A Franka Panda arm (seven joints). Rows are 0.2 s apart.
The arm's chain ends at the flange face. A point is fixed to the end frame.
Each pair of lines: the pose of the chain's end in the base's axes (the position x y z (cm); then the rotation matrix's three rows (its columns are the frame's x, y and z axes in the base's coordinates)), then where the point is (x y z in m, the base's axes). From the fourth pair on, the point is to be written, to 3 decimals.
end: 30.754 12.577 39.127; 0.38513 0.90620 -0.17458; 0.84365 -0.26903 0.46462; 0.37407 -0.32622 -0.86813
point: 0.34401 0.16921 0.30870
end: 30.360 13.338 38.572; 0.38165 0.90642 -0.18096; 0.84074 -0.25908 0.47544; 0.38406 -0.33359 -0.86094
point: 0.33946 0.17816 0.30360
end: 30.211 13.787 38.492; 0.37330 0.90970 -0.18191; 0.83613 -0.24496 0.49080; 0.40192 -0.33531 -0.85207
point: 0.33789 0.18456 0.30383
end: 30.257 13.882 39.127; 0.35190 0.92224 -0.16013; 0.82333 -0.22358 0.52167; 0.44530 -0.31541 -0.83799
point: 0.340 0.189 0.313
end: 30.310 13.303 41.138; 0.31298 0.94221 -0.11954; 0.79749 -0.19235 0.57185; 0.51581 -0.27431 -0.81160
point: 0.345 0.188 0.339
